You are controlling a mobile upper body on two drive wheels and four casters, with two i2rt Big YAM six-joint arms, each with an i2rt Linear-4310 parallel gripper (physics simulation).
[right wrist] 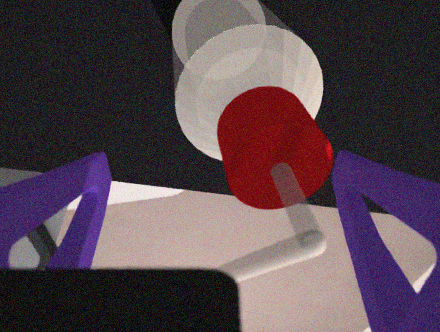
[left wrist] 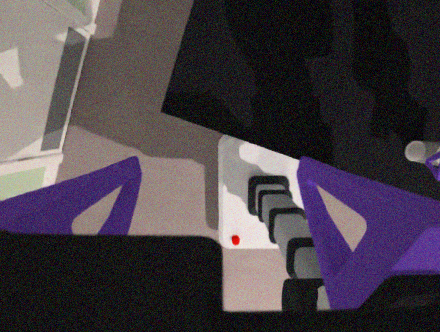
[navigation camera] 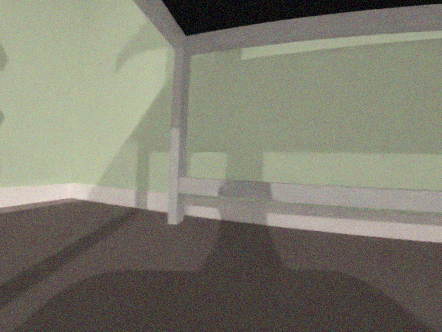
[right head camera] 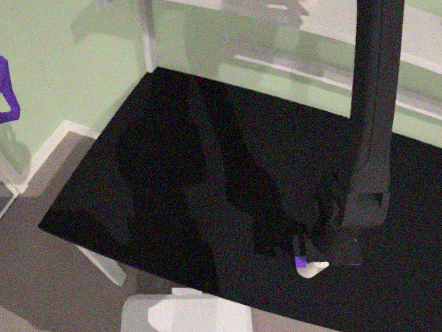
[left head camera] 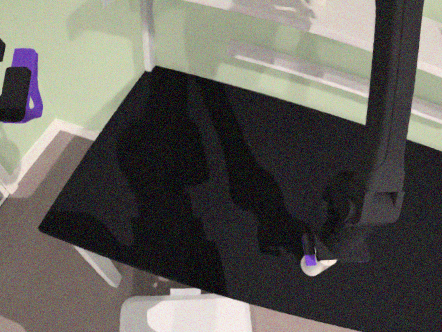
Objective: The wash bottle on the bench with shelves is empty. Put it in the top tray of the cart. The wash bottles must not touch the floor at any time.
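Frame: origin at the left arm's base, x left, y back, z up, level; centimetres.
Seen in the pictures: left gripper, between the fingertips: (left wrist: 219,165); right gripper, between the fingertips: (right wrist: 221,164) (right head camera: 318,261) (left head camera: 325,259).
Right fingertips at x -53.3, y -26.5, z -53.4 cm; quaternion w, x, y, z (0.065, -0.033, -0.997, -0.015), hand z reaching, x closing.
Pixels of each thing's top centre, then the offset from my right fingertips to it. "*": a spot on its surface instead. Level surfaces: height alone.
- wash bottle, centre of its top: (right wrist: 287,277) (right head camera: 331,247) (left head camera: 339,245) dx -0.8, dy -1.1, dz +6.0 cm
- black bench top, height of its surface: dz -11.4 cm
- rail, a spot on its surface: (right head camera: 295,67) (left head camera: 296,68) * dx -5.6, dy -62.6, dz +6.1 cm
- bench leg, a spot on its surface: (navigation camera: 175,175) * dx +43.3, dy -74.6, dz -68.9 cm
The wash bottle (left head camera: 311,268) (right head camera: 306,271) (left wrist: 416,151) (right wrist: 205,107) stands on the black bench top (left head camera: 295,130) (right head camera: 280,120) (right wrist: 75,100) near its front edge. Its red cap and bent spout show in the right wrist view. My right gripper (left head camera: 339,260) (right head camera: 329,262) (right wrist: 221,164) is open above the bottle and hides much of it in the head views. In the right wrist view the cap lies between the fingers, close beside the right-hand fingertip. My left gripper (left wrist: 219,165) is open and empty, off the bench's left end. I cannot make out the cart's top tray.
A white shelf (left head camera: 345,22) (right head camera: 330,25) and a rail (left head camera: 300,70) (right head camera: 295,67) run behind the bench. My white base (left wrist: 250,235) is at its front edge. A pale glassy structure (left wrist: 30,100) stands at the left. A bench leg (navigation camera: 175,175) shows below.
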